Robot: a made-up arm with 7 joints. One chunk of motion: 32 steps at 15 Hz.
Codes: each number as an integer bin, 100 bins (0 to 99) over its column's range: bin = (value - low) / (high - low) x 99, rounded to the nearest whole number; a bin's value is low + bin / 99 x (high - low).
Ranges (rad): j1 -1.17..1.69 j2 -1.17..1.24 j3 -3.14..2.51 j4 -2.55..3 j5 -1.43..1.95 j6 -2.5..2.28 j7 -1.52..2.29
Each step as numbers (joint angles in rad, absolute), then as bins.
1 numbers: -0.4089 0.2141 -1.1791 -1.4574 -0.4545 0.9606 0.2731
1 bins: 26 57 34 19 29 72 47
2 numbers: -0.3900 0.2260 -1.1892 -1.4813 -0.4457 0.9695 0.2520
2 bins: 27 57 34 19 29 72 46
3 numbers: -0.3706 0.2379 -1.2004 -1.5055 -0.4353 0.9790 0.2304
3 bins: 28 58 34 19 29 72 45
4 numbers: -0.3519 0.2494 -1.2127 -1.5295 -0.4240 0.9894 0.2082
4 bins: 28 58 34 18 29 72 45
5 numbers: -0.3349 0.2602 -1.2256 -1.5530 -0.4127 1.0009 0.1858
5 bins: 29 59 34 18 30 73 44
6 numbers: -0.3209 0.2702 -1.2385 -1.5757 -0.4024 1.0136 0.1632
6 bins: 29 59 33 17 30 73 44
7 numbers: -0.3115 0.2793 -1.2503 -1.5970 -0.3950 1.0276 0.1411
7 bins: 30 60 33 17 30 73 43
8 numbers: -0.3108 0.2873 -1.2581 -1.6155 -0.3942 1.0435 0.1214
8 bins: 30 60 33 17 30 73 43
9 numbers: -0.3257 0.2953 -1.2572 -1.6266 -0.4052 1.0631 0.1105
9 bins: 29 60 33 16 30 74 42
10 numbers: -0.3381 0.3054 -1.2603 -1.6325 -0.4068 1.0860 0.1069
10 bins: 29 61 33 16 30 74 42
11 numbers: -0.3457 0.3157 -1.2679 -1.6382 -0.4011 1.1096 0.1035
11 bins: 29 61 33 16 30 75 42
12 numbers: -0.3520 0.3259 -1.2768 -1.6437 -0.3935 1.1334 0.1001
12 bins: 28 61 33 16 30 75 42
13 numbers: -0.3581 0.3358 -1.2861 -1.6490 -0.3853 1.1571 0.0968
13 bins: 28 62 32 16 31 76 42
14 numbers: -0.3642 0.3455 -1.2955 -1.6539 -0.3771 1.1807 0.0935
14 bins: 28 62 32 16 31 76 42
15 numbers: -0.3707 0.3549 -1.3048 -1.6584 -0.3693 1.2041 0.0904
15 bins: 28 63 32 16 31 77 42
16 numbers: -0.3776 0.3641 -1.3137 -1.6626 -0.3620 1.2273 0.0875
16 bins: 27 63 32 16 31 77 42
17 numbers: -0.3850 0.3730 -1.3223 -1.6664 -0.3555 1.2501 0.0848
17 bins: 27 63 32 16 31 78 42
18 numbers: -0.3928 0.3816 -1.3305 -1.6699 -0.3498 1.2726 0.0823
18 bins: 27 64 32 16 32 78 42
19 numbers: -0.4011 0.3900 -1.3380 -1.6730 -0.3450 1.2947 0.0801
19 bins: 27 64 32 16 32 79 42
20 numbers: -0.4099 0.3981 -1.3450 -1.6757 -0.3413 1.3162 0.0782
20 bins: 26 64 31 16 32 79 42
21 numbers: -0.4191 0.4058 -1.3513 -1.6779 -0.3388 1.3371 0.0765
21 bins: 26 65 31 16 32 79 41
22 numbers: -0.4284 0.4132 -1.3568 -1.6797 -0.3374 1.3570 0.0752
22 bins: 26 65 31 16 32 80 41
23 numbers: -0.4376 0.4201 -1.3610 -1.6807 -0.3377 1.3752 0.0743
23 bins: 25 65 31 16 32 80 41
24 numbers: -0.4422 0.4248 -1.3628 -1.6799 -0.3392 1.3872 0.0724
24 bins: 25 66 31 16 32 81 41
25 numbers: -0.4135 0.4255 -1.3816 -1.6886 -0.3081 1.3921 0.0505
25 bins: 26 66 31 15 33 81 41
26 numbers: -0.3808 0.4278 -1.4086 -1.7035 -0.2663 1.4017 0.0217
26 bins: 27 66 30 15 34 81 40
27 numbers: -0.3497 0.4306 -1.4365 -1.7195 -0.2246 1.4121 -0.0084
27 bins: 28 66 30 15 35 81 39
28 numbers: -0.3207 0.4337 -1.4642 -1.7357 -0.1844 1.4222 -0.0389
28 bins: 29 66 29 15 36 81 38
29 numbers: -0.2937 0.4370 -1.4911 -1.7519 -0.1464 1.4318 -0.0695
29 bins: 30 66 29 14 38 81 38
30 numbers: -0.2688 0.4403 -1.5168 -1.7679 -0.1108 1.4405 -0.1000
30 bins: 31 66 28 14 39 82 37
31 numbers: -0.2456 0.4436 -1.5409 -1.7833 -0.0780 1.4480 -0.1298
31 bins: 32 66 28 14 40 82 36
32 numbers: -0.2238 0.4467 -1.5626 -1.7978 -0.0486 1.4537 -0.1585
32 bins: 33 66 28 13 40 82 35
